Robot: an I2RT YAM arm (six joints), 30 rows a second.
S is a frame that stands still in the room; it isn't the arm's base.
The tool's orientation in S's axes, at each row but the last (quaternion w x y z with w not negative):
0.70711, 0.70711, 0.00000, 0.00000
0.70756, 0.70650, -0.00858, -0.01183
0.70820, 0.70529, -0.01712, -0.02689
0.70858, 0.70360, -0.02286, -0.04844
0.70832, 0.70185, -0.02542, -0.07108
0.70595, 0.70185, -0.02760, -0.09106
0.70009, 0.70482, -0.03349, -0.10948
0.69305, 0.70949, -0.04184, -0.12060
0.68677, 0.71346, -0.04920, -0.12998
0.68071, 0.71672, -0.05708, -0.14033
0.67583, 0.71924, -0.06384, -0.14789
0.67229, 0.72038, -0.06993, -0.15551
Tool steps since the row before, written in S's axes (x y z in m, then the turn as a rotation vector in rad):
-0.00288, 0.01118, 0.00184, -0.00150, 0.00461, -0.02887
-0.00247, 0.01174, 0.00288, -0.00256, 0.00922, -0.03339
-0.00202, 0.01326, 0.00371, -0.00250, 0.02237, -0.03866
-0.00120, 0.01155, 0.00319, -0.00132, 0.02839, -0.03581
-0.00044, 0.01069, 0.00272, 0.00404, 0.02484, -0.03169
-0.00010, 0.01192, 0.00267, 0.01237, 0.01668, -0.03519
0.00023, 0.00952, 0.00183, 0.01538, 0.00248, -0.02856
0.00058, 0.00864, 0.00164, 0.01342, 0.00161, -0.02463
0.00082, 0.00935, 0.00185, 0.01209, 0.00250, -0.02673
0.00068, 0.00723, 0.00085, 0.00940, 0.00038, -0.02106
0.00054, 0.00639, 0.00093, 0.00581, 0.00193, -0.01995
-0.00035, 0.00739, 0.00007, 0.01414, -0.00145, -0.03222
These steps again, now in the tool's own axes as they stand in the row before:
-0.00288, 0.00184, -0.01118, -0.00150, -0.02887, -0.00461
-0.00282, 0.00289, -0.01166, -0.00267, -0.03339, -0.00919
-0.00289, 0.00373, -0.01309, -0.00336, -0.03861, -0.02235
-0.00247, 0.00320, -0.01134, -0.00289, -0.03569, -0.02843
-0.00207, 0.00274, -0.01049, 0.00263, -0.03124, -0.02558
-0.00233, 0.00263, -0.01170, 0.01248, -0.03397, -0.01898
-0.00188, 0.00168, -0.00936, 0.01755, -0.02681, -0.00564
-0.00158, 0.00138, -0.00856, 0.01540, -0.02308, -0.00439
-0.00176, 0.00144, -0.00929, 0.01415, -0.02536, -0.00487
-0.00143, 0.00043, -0.00716, 0.01146, -0.01989, -0.00227
-0.00147, 0.00048, -0.00629, 0.00747, -0.01929, -0.00272
-0.00263, -0.00061, -0.00689, 0.01796, -0.03025, -0.00159

